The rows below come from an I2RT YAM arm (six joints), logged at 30 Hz.
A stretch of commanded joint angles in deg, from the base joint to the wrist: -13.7, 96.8, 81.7, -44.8, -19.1, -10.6; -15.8, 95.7, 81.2, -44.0, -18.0, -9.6; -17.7, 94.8, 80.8, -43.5, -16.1, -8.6; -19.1, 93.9, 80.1, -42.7, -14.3, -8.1; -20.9, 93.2, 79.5, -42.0, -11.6, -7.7; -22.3, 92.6, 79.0, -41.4, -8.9, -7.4; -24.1, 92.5, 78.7, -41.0, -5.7, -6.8; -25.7, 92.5, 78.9, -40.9, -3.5, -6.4; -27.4, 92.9, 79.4, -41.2, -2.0, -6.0; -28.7, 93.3, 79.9, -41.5, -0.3, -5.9; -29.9, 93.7, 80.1, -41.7, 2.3, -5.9; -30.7, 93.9, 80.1, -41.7, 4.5, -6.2; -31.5, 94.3, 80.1, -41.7, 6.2, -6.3; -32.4, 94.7, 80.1, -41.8, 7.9, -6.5; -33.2, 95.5, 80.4, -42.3, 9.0, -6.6; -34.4, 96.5, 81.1, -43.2, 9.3, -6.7; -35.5, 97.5, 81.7, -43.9, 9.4, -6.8; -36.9, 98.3, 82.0, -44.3, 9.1, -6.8; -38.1, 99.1, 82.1, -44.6, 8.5, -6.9; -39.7, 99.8, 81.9, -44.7, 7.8, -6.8; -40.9, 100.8, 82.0, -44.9, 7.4, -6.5; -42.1, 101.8, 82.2, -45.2, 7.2, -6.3; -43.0, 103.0, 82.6, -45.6, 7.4, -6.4; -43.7, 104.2, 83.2, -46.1, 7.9, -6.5
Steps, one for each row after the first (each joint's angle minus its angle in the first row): -2.1, -1.1, -0.5, 0.8, 1.1, 1.0; -4.0, -2.0, -0.9, 1.3, 3.0, 2.0; -5.4, -2.9, -1.6, 2.1, 4.8, 2.5; -7.2, -3.6, -2.2, 2.8, 7.5, 2.9; -8.6, -4.2, -2.7, 3.4, 10.2, 3.2; -10.4, -4.3, -3.0, 3.8, 13.4, 3.8; -12.0, -4.3, -2.8, 3.9, 15.6, 4.2; -13.7, -3.9, -2.3, 3.6, 17.1, 4.6; -15.0, -3.5, -1.8, 3.3, 18.8, 4.7; -16.2, -3.1, -1.6, 3.1, 21.4, 4.7; -17.0, -2.9, -1.6, 3.1, 23.6, 4.4; -17.8, -2.5, -1.6, 3.1, 25.3, 4.3; -18.7, -2.1, -1.6, 3.0, 27.0, 4.1; -19.5, -1.3, -1.3, 2.5, 28.1, 4.0; -20.7, -0.3, -0.6, 1.6, 28.4, 3.9; -21.8, 0.7, 0.0, 0.9, 28.5, 3.8; -23.2, 1.5, 0.3, 0.5, 28.2, 3.8; -24.4, 2.3, 0.4, 0.2, 27.6, 3.7; -26.0, 3.0, 0.2, 0.1, 26.9, 3.8; -27.2, 4.0, 0.3, -0.1, 26.5, 4.1; -28.4, 5.0, 0.5, -0.4, 26.3, 4.3; -29.3, 6.2, 0.9, -0.8, 26.5, 4.2; -30.0, 7.4, 1.5, -1.3, 27.0, 4.1
